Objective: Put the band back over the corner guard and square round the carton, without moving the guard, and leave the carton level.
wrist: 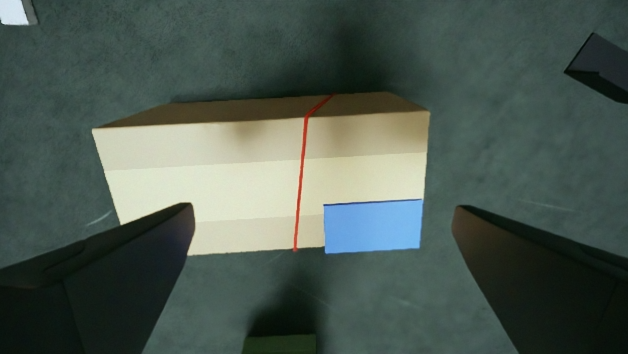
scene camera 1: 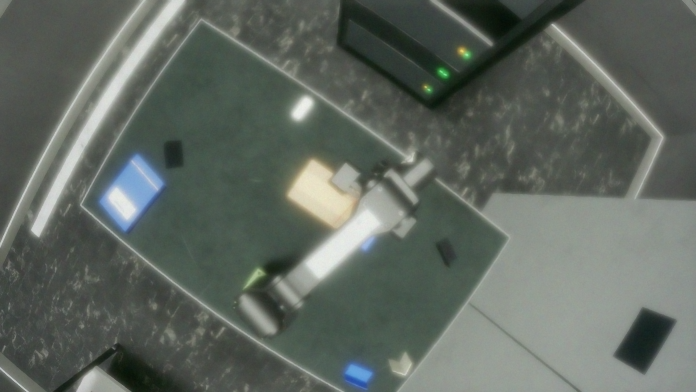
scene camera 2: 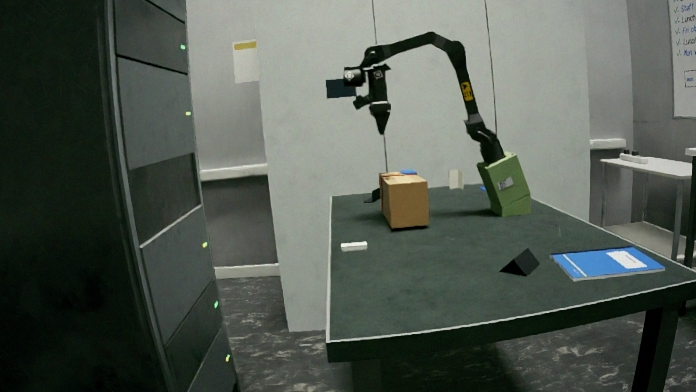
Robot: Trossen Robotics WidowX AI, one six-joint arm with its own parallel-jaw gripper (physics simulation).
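Frame: origin at the arm's base, x back, y right, z up, level; millimetres.
Where they show: gripper, between the fingertips: [wrist: 326, 216] [scene camera 2: 381, 134]; arm's base, origin of its link: [scene camera 2: 495, 159].
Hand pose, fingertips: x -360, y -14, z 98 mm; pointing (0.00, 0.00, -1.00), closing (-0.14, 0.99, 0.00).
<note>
Each offset is from my fingertips to the centre of the thing. "spot": to the spot under its first point.
The tan carton @(dx +54, dy -25, dz -198 mm) [scene camera 1: 312, 192] [scene camera 2: 407, 205] [wrist: 215, 190] stands level on the dark green table top. A thin red band @(spot: dx +45, dy -3, dz -132 mm) [wrist: 300, 185] crosses its top at a slight slant and runs down its side. The blue corner guard @(dx +72, dy +62, dz -154 mm) [scene camera 1: 368, 243] [scene camera 2: 408, 172] [wrist: 372, 227] sits on the carton's top edge. In the wrist view the band lies a little left of the guard, not over it. My gripper [scene camera 2: 382, 133] [wrist: 326, 216] is open and empty, pointing down well above the carton. In scene camera 1 the arm hides part of the carton and guard.
A white block @(dx -59, dy -303, dz -268 mm) [scene camera 1: 302, 108] [scene camera 2: 354, 245], a black wedge @(dx +332, dy -488, dz -272 mm) [scene camera 1: 173, 154] [scene camera 2: 522, 262], a blue booklet @(dx +528, dy -500, dz -270 mm) [scene camera 1: 137, 182] [scene camera 2: 590, 263] and another black piece @(dx -91, dy +322, dz -252 mm) [scene camera 1: 446, 251] [wrist: 600, 62] lie on the table. A blue block @(dx +393, dy +436, dz -252 mm) [scene camera 1: 358, 375] and cream piece @(dx +259, dy +479, dz -234 mm) [scene camera 1: 401, 365] [scene camera 2: 456, 179] are near one end. The arm's green base [scene camera 2: 515, 192] stands behind.
</note>
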